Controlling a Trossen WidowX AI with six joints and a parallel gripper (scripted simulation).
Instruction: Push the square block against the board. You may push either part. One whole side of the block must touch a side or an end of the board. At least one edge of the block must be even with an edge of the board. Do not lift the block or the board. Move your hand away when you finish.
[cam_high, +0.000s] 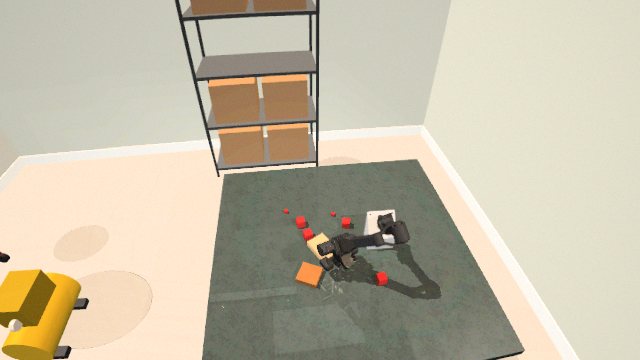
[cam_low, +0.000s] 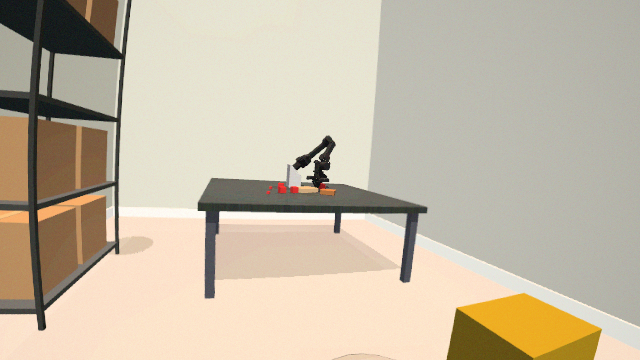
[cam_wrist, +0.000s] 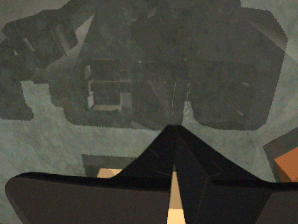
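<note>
Now: gripper tip 90 mm to the left of the tan flat piece, 70 mm short of it and 10 mm below it. Round my gripper tip: orange square block 140 mm ahead, 60 mm to the left, 10 mm above.
</note>
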